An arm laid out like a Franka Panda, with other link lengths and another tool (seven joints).
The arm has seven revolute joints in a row. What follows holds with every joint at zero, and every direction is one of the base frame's.
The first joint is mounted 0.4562 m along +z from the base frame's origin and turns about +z.
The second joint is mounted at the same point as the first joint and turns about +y.
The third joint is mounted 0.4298 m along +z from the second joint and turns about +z.
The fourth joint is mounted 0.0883 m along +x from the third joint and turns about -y.
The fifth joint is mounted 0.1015 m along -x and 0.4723 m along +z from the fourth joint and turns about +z.
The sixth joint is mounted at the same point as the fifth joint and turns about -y.
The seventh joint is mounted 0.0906 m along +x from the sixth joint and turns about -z.
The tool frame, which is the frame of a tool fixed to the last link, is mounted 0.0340 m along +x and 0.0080 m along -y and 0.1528 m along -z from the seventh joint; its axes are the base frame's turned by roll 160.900, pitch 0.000 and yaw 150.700 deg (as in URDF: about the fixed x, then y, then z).
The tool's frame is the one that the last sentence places.
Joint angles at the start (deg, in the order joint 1, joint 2, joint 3, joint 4, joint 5, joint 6, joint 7):
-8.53 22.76 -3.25 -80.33 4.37 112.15 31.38
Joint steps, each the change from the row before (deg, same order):
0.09 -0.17 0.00 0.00 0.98 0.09 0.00
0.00 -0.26 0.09 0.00 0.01 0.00 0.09
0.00 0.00 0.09 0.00 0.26 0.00 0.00
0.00 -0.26 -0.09 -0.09 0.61 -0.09 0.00
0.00 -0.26 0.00 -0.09 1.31 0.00 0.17
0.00 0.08 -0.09 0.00 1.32 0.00 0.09
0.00 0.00 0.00 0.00 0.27 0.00 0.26
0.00 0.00 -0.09 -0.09 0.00 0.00 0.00
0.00 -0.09 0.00 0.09 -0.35 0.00 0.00
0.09 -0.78 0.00 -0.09 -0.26 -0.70 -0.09
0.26 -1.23 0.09 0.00 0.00 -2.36 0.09
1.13 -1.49 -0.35 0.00 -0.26 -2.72 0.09
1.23 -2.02 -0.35 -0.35 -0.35 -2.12 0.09
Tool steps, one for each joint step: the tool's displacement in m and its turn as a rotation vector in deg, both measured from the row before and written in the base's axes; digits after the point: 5 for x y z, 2 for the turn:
0.00011 0.00305 0.00248 0.89 -0.45 -0.14
-0.00081 0.00124 0.00388 0.02 -0.26 -0.01
0.00032 0.00154 -0.00011 0.28 -0.06 0.03
-0.00150 0.00018 0.00259 0.55 -0.20 -0.21
-0.00094 0.00238 0.00259 1.26 -0.42 -0.45
0.00044 0.00110 -0.00147 1.26 -0.17 -0.45
-0.00005 0.00039 -0.00009 0.31 -0.03 -0.31
-0.00045 -0.00108 -0.00095 -0.02 0.09 -0.09
-0.00026 -0.00057 0.00240 -0.37 -0.11 0.08
-0.00466 0.00197 0.00910 -0.20 0.04 0.32
-0.00945 0.00754 0.01260 0.40 1.07 0.55
-0.01067 0.01453 0.01560 0.02 1.23 1.09
-0.01314 0.01517 0.02058 -0.19 0.48 1.10

